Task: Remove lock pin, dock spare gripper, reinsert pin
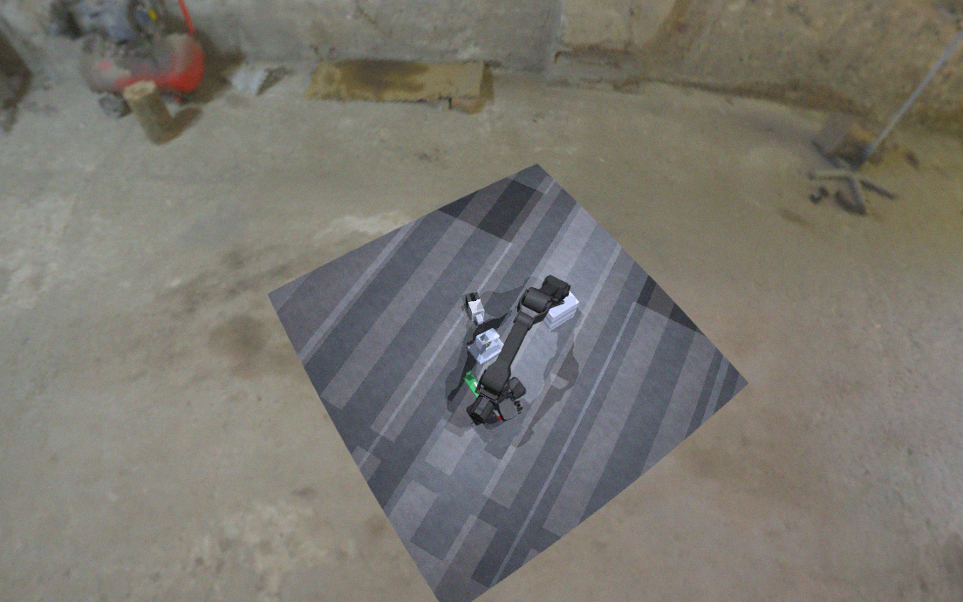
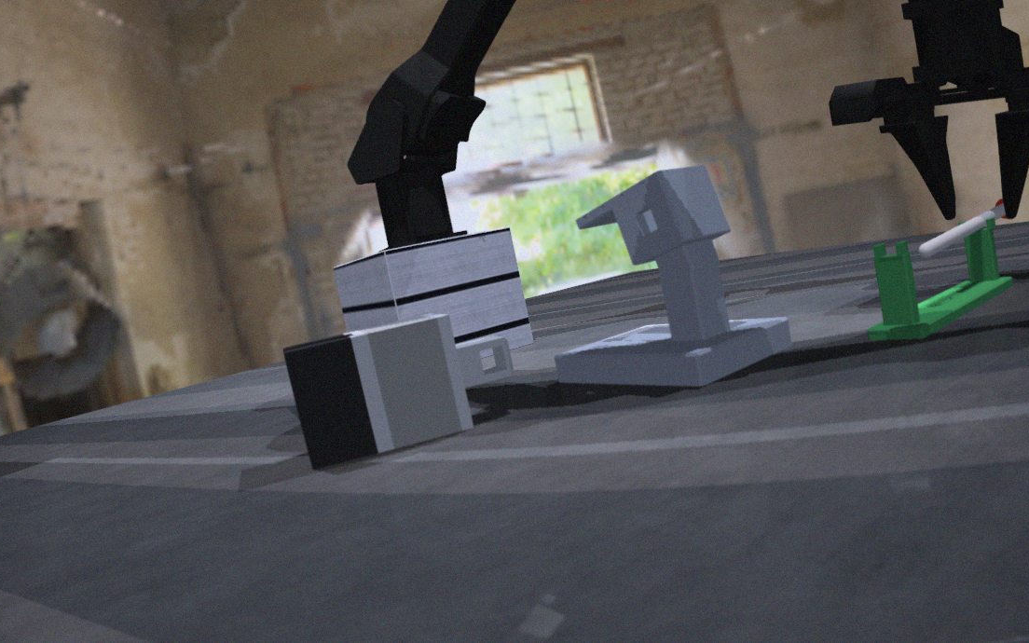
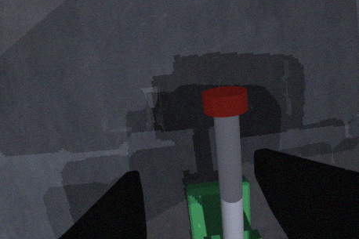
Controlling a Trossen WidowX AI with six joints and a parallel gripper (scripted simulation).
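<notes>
My gripper tip is 30 mm short of the cradle, 90 mm to the left of it and 20 mm above it. Also, from my gripper tip: grey mount 50 mm behind, 230 mm to the right, 10 mm above; spare gripper 80 mm behind, 380 mm to the right, 10 mm below.
</notes>
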